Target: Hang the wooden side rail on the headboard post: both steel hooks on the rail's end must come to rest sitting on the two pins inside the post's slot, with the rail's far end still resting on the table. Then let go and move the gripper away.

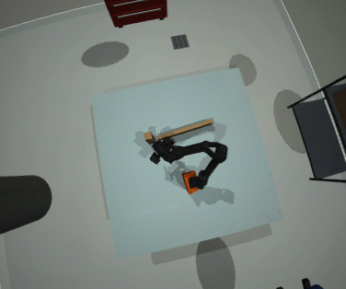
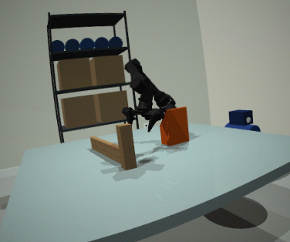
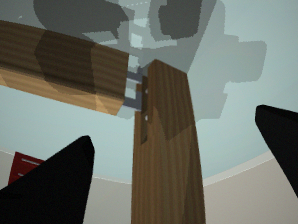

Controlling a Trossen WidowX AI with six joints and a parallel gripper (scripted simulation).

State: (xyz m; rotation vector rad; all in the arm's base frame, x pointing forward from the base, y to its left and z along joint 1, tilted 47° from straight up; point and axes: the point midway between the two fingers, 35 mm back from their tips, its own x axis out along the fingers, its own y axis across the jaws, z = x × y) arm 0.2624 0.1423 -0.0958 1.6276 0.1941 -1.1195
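The wooden headboard post is 8 cm ahead of my gripper tip, 5 cm to the left of it and 5 cm below it.
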